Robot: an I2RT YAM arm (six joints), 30 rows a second.
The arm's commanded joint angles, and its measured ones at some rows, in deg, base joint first. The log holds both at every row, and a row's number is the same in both.
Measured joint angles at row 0:
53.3 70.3 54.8 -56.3 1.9 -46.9
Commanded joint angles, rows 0 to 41:
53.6 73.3 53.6 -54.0 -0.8 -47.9
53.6 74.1 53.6 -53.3 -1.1 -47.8
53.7 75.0 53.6 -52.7 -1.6 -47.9
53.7 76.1 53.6 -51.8 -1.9 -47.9
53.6 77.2 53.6 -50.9 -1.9 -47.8
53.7 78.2 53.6 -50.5 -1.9 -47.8
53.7 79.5 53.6 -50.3 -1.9 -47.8
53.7 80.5 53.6 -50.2 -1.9 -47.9
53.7 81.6 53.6 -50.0 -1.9 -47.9
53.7 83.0 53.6 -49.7 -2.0 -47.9
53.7 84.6 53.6 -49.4 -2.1 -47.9
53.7 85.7 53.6 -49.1 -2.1 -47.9
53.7 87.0 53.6 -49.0 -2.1 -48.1
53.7 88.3 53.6 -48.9 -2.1 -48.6
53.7 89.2 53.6 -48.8 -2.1 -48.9
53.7 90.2 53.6 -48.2 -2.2 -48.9
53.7 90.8 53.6 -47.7 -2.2 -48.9
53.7 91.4 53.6 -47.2 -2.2 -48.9
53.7 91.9 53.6 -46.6 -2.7 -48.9
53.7 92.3 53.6 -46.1 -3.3 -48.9
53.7 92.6 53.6 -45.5 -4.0 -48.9
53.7 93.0 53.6 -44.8 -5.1 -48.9
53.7 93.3 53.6 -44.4 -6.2 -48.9
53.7 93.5 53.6 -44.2 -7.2 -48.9
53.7 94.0 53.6 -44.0 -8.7 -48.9
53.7 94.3 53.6 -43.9 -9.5 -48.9
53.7 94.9 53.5 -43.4 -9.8 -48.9
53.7 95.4 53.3 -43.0 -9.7 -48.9
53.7 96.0 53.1 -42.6 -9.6 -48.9
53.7 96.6 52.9 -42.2 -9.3 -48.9
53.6 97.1 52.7 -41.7 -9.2 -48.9
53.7 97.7 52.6 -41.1 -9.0 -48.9
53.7 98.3 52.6 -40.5 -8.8 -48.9
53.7 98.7 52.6 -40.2 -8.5 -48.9
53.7 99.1 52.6 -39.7 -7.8 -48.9
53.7 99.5 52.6 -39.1 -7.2 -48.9
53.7 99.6 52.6 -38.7 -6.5 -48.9
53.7 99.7 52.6 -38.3 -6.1 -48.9
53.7 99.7 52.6 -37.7 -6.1 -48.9
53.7 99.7 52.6 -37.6 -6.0 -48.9
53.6 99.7 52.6 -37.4 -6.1 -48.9
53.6 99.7 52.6 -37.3 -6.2 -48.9
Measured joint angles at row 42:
53.4 98.7 53.2 -37.6 -6.6 -48.2
